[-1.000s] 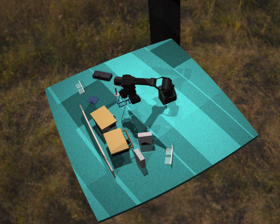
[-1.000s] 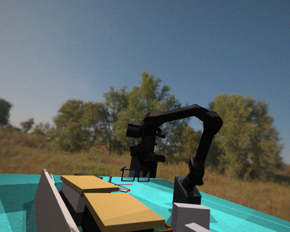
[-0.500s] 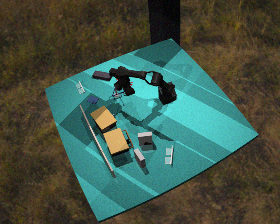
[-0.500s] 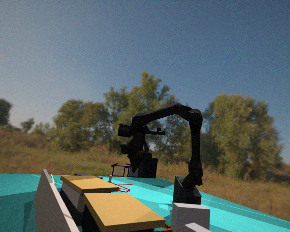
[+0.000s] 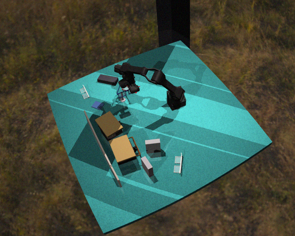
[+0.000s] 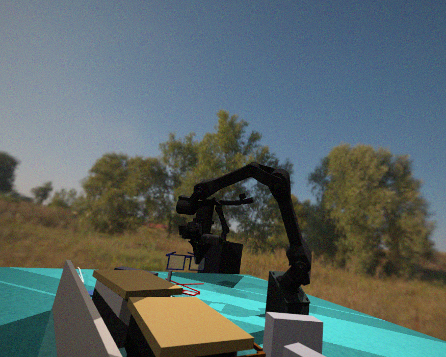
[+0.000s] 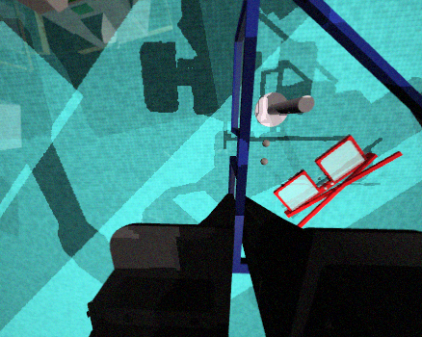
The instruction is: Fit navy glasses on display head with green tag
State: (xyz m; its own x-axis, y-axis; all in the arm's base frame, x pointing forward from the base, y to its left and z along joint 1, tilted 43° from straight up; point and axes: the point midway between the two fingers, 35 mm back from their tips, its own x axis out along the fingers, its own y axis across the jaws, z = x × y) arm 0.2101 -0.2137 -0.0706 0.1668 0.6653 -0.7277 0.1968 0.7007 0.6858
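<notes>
The round base is 90 mm below my gripper tip, 70 mm to the right of it and 50 mm ahead of it. From my gripper tip the other things lie so: blue flat patch: 230 mm ahead, 140 mm to the right, 120 mm below; then long board: 400 mm ahead, 230 mm to the left, 60 mm below; then dark box: 310 mm to the right, 100 mm below, 40 mm ahead.
</notes>
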